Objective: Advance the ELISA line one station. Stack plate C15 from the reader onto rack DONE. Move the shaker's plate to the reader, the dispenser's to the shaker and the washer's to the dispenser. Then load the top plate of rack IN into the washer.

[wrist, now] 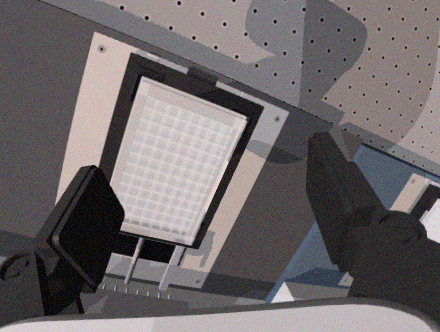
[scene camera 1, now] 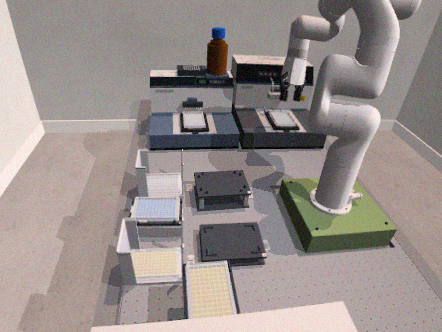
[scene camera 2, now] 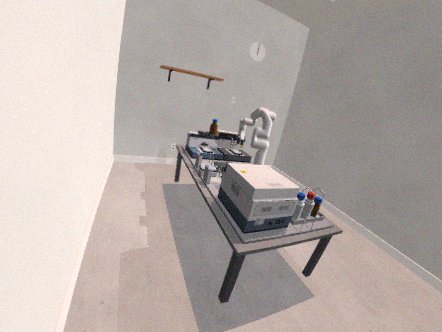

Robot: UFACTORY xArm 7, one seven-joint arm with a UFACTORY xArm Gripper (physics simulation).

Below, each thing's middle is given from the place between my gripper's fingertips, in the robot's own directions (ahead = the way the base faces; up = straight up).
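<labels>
Counting from my hand, I find the brown bottle with blue cap (scene camera 1: 217, 50) 240 mm to the right of it, 260 mm ahead of it and 120 mm above it.
</labels>
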